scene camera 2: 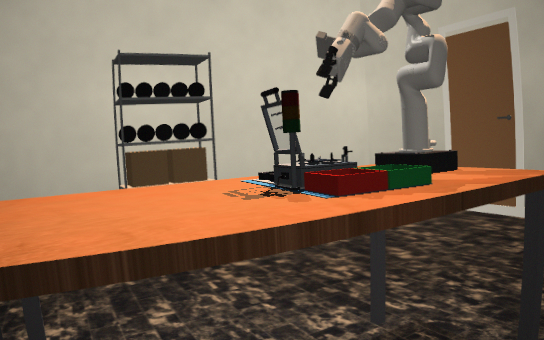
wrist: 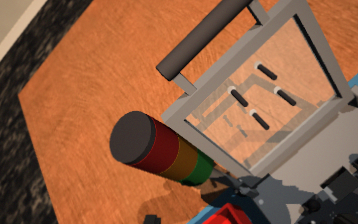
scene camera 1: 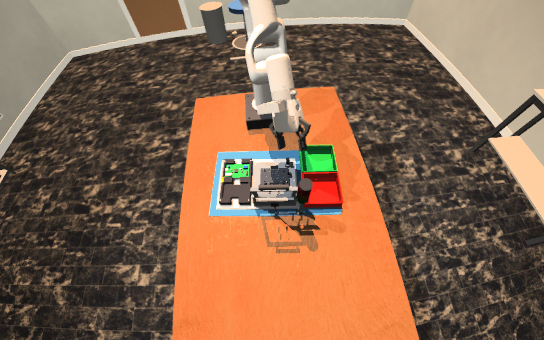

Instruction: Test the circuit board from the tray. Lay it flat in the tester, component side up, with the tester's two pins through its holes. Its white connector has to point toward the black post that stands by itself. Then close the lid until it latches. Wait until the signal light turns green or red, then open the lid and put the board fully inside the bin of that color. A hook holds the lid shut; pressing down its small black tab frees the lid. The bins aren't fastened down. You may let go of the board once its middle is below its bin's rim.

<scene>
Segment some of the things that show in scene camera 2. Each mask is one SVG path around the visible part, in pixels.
My gripper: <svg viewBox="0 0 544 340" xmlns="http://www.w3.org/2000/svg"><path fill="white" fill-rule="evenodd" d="M347 38L338 37L333 41L334 43L330 45L325 59L323 59L323 64L321 64L316 73L317 76L327 78L326 84L319 93L320 97L329 99L337 86L336 82L340 83L351 58L356 53L355 45Z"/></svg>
A green bin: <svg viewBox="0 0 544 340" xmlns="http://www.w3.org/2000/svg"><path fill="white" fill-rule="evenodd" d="M355 168L388 171L388 189L432 183L432 166L390 164Z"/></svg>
A red bin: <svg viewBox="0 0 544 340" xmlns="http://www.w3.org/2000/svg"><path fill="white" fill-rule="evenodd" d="M388 171L347 168L304 172L305 190L336 196L387 190Z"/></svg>
</scene>
